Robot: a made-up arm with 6 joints. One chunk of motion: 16 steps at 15 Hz.
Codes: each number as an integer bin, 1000 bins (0 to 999) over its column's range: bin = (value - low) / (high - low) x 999, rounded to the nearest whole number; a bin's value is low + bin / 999 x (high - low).
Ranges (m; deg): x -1..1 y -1..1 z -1..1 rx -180..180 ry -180..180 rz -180..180
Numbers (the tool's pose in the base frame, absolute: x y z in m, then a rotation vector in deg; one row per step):
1: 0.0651 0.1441 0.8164 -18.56 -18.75 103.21
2: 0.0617 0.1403 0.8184 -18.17 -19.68 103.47
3: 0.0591 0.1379 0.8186 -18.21 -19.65 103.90
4: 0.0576 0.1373 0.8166 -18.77 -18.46 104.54
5: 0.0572 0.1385 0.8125 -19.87 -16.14 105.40
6: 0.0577 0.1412 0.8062 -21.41 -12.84 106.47
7: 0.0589 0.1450 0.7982 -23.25 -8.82 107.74
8: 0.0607 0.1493 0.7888 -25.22 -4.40 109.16
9: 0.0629 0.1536 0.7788 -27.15 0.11 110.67
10: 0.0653 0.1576 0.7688 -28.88 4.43 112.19
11: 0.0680 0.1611 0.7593 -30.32 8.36 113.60
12: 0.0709 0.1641 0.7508 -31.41 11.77 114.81
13: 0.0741 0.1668 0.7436 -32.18 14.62 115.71
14: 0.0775 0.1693 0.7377 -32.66 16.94 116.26
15: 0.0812 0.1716 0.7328 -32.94 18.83 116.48
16: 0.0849 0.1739 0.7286 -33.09 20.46 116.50
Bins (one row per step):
1: 532 571 907 448 447 786
2: 530 570 908 449 445 787
3: 529 568 908 449 445 788
4: 528 568 907 447 448 790
5: 528 569 905 444 455 792
6: 528 570 902 440 464 795
7: 529 572 898 435 475 798
8: 530 574 894 430 487 802
9: 531 576 889 424 500 807
10: 532 578 884 419 512 811
11: 533 580 879 415 523 815
12: 535 581 875 412 532 818
13: 537 583 871 410 540 821
14: 538 584 868 409 547 822
15: 540 585 866 408 552 823
16: 542 586 863 408 556 823

